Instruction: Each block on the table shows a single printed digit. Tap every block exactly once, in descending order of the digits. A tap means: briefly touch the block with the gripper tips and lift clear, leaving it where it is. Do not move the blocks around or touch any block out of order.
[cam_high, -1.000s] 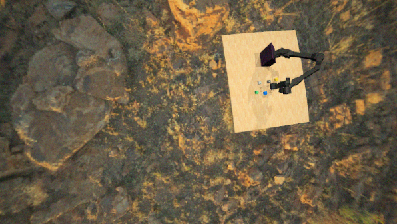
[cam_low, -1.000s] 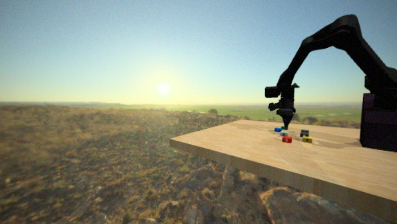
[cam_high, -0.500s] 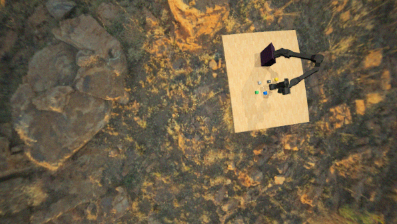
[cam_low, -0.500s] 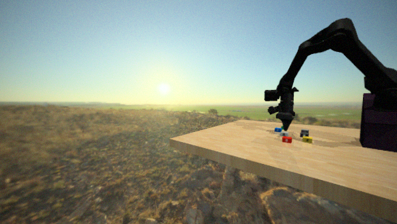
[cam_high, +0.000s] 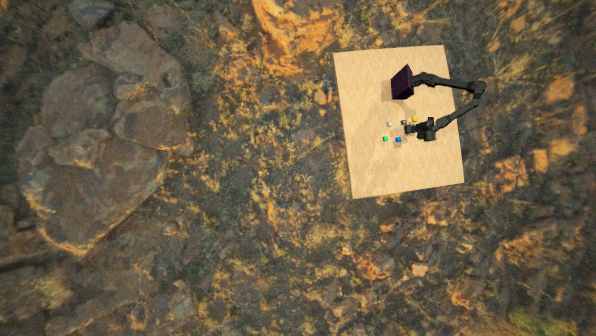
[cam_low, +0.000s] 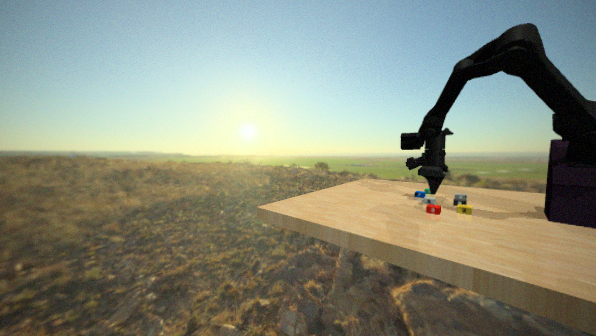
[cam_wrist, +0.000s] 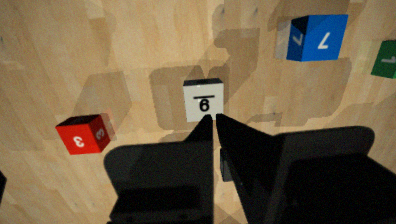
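The white block lies 2 cm below my gripper tip, 1 cm to the left of it and 1 cm ahead of it. From my gripper tip the other things lie so: blue block 8 cm to the right, 6 cm ahead, 2 cm below; then yellow block 9 cm behind, 6 cm to the left, 2 cm below; then red block 12 cm to the left, 3 cm behind, 2 cm below.
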